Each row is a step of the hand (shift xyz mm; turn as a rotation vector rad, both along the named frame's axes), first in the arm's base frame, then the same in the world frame.
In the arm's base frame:
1: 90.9 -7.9 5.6 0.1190 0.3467 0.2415
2: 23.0 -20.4 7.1 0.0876 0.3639 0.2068
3: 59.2 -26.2 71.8 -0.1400 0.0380 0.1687
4: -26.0 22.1 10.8 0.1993 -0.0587 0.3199
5: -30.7 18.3 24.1 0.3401 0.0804 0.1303
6: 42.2 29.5 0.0 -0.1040 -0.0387 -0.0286
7: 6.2 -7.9 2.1 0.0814 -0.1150 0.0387
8: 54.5 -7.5 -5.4 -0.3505 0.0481 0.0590
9: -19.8 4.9 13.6 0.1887 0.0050 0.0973
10: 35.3 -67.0 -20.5 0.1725 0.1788 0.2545
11: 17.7 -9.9 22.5 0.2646 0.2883 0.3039
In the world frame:
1: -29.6 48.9 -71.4 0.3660 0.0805 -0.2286
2: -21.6 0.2 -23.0 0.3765 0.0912 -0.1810
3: -11.9 -21.3 -93.5 0.1358 -0.1761 -0.0075
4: 30.7 -12.7 13.3 0.0157 -0.1077 -0.3656
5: 33.7 -25.8 7.6 0.0282 0.1642 -0.3337
6: 14.6 39.7 -29.3 -0.0168 -0.0639 0.0936
7: -7.9 -1.2 -6.5 -0.1090 -0.0277 -0.0932
8: -23.5 33.6 -37.1 0.1602 -0.2315 0.2223
9: 14.9 -18.6 5.8 -0.0098 0.0568 -0.2044
10: -76.6 3.8 -16.5 0.2080 0.0274 -0.2872
11: -5.0 -8.0 -28.8 0.2986 0.1036 -0.3816

